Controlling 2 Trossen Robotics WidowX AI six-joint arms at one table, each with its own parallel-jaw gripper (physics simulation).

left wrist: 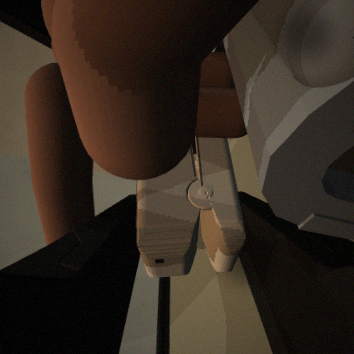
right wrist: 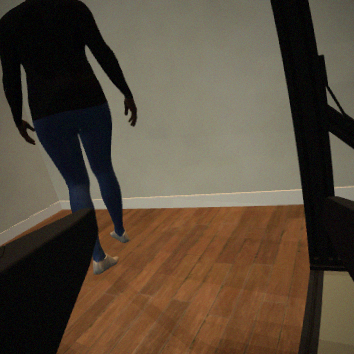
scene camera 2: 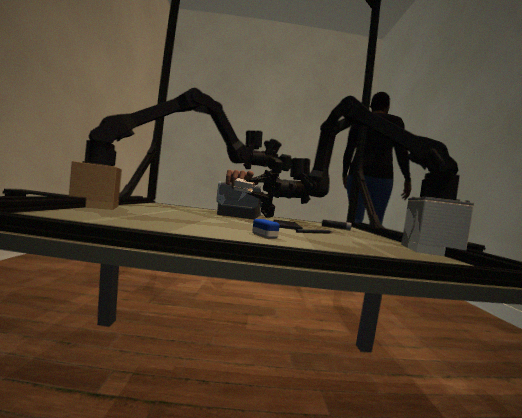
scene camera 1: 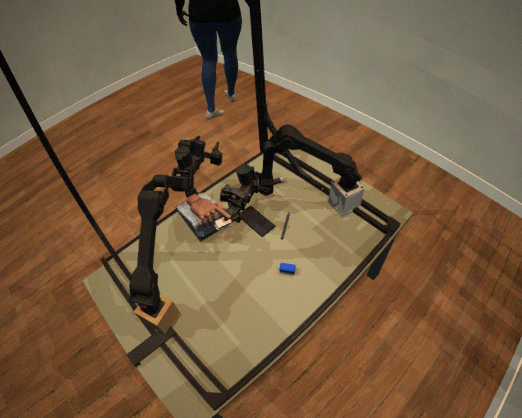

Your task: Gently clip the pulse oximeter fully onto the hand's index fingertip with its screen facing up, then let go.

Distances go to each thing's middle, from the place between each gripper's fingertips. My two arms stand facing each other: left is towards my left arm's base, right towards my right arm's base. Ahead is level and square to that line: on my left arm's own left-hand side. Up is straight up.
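The white pulse oximeter (left wrist: pixel 194 205) is 10 mm to the right of my left hand, and if you count from my right hand instead, the oximeter is 310 mm ahead, 140 mm to the right and 140 mm below. I can see a grey pad (scene camera 2: pixel 226 196) too, and that's 150 mm behind my left hand, 30 mm to the right of it and 30 mm below it. As for my right gripper, it's 170 mm above the grey pad, 170 mm short of it and 170 mm to the left of it. Going by its middle, the white pulse oximeter is nearer to my left hand than to my right gripper.
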